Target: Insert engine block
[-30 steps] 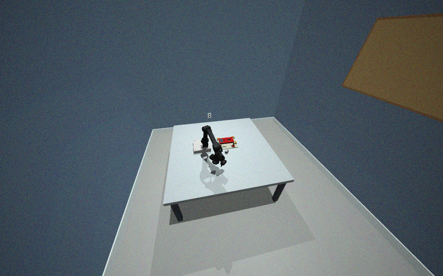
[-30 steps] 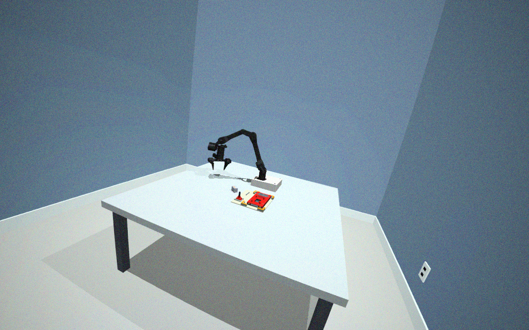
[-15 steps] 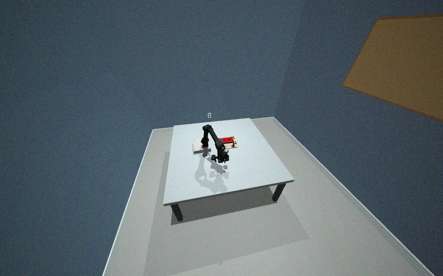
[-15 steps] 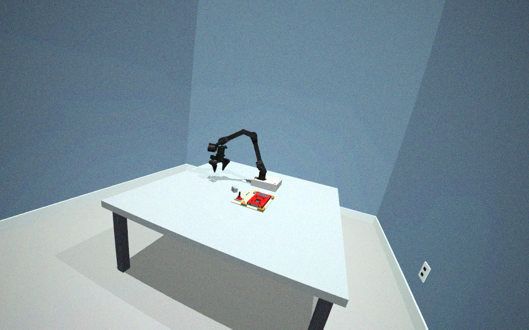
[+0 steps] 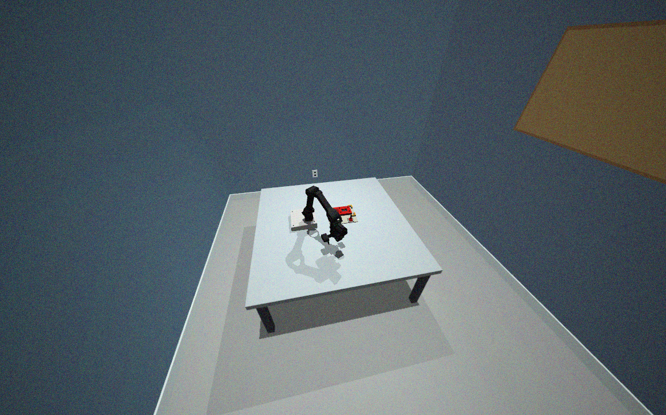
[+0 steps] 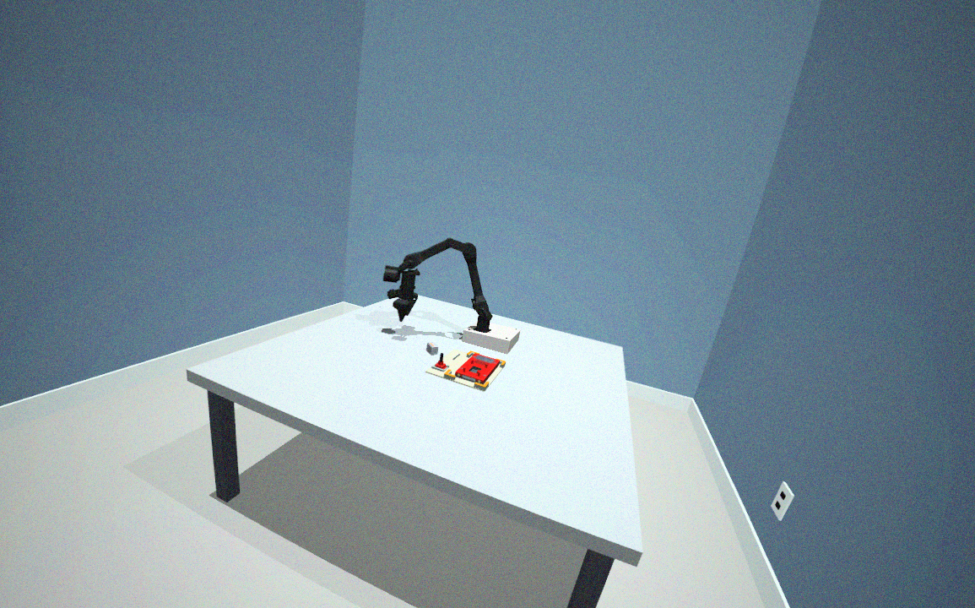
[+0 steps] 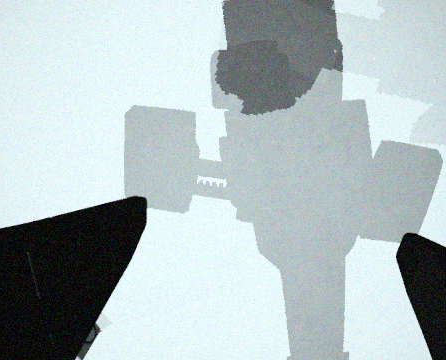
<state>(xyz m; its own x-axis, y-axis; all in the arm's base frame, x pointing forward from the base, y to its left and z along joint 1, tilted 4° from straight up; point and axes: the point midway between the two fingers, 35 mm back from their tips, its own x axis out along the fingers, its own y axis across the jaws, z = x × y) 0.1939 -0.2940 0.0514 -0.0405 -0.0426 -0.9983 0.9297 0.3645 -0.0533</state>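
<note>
My gripper tip is 8 cm short of the engine block, 20 cm to the right of it and 6 cm above it.
</note>
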